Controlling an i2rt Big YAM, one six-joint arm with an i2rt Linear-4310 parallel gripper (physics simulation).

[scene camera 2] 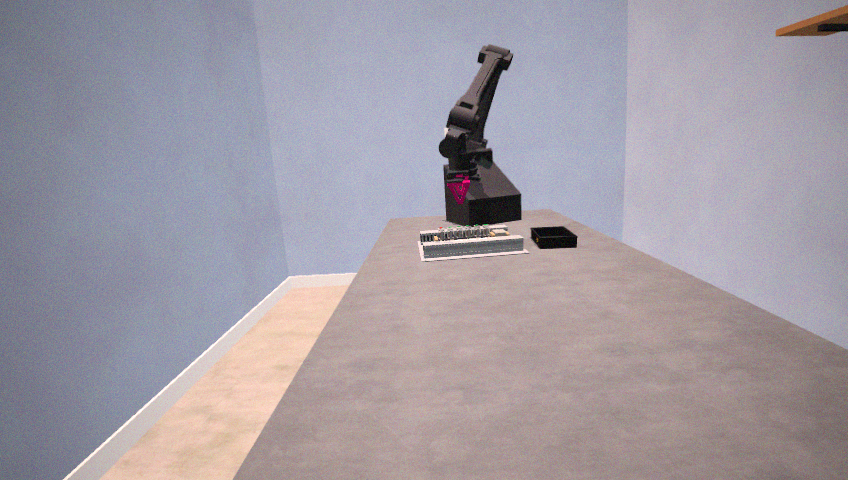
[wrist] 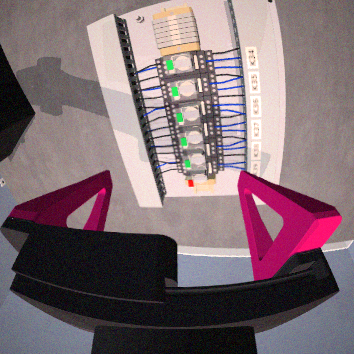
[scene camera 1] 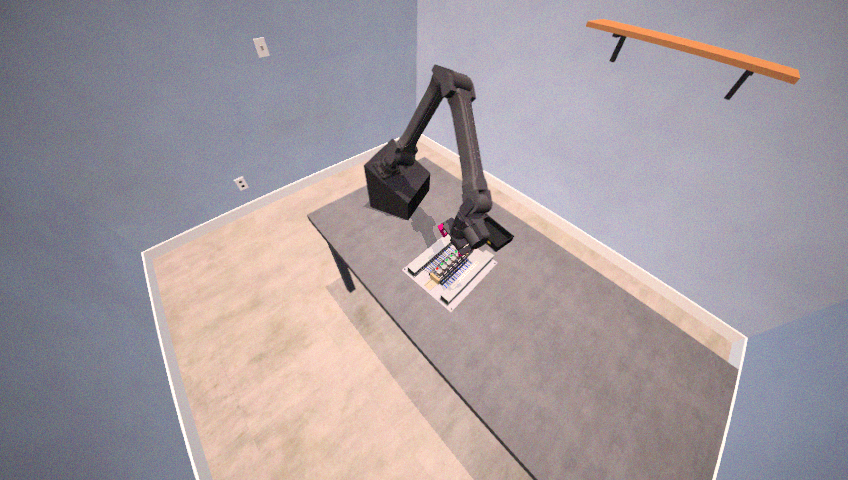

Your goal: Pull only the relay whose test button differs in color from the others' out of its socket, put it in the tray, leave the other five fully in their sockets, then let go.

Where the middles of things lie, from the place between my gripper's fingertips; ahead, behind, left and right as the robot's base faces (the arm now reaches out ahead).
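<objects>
I see that the white panel (scene camera 1: 423, 277) is 2 cm to the left of my hand and 16 cm below it.
</objects>
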